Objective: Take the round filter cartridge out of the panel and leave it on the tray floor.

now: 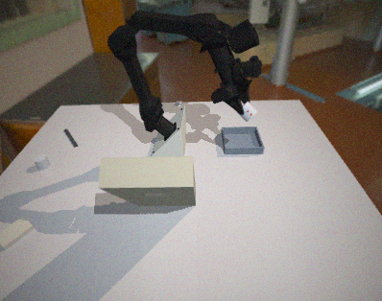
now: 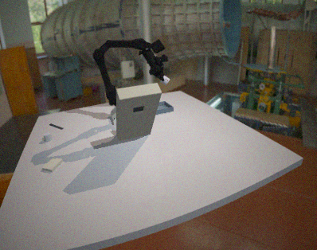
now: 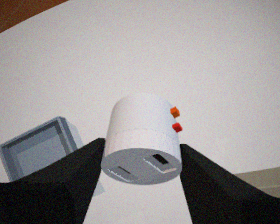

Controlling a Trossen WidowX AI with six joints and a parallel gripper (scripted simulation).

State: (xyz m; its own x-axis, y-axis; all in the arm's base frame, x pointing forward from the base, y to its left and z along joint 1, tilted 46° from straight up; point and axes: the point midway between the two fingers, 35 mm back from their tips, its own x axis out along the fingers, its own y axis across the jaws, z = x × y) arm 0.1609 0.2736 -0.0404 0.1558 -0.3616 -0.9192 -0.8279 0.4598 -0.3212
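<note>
My gripper tip is 250 mm above the tray, 200 mm past it and 50 mm to the right of it. From my gripper tip the other things lie so: service panel (250 mm to the right, 180 mm ahead, 110 mm below); round filter cartridge (right at my gripper tip); pale flat block (700 mm to the right, 250 mm below, 190 mm ahead).
</note>
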